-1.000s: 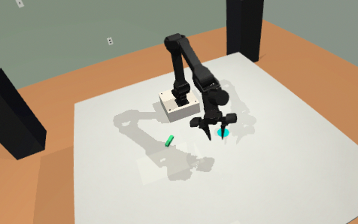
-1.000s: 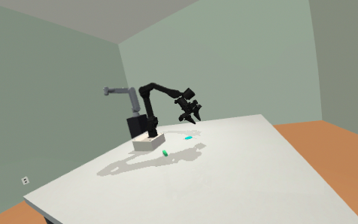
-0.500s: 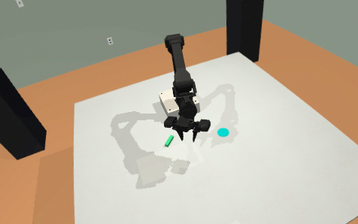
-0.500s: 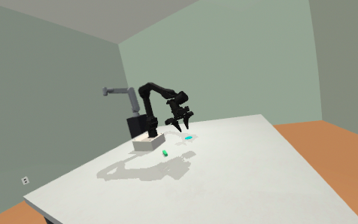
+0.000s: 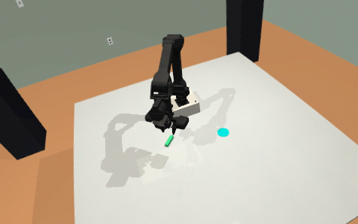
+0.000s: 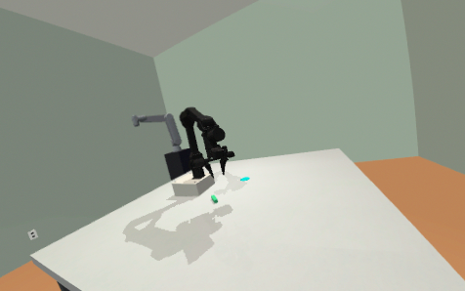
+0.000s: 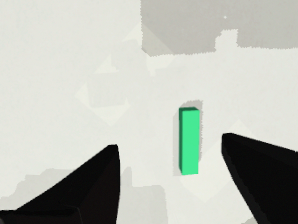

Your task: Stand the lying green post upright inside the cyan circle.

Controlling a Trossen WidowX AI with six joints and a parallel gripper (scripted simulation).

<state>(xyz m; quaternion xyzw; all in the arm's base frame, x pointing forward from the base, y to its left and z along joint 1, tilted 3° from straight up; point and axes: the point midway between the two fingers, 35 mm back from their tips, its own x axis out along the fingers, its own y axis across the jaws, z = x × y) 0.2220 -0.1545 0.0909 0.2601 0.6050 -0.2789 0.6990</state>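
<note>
The green post is 11 cm below my gripper tip and 6 cm behind it. The rest, counted from my gripper tip: cyan circle (27 cm to the left, 12 cm below, 2 cm ahead).
</note>
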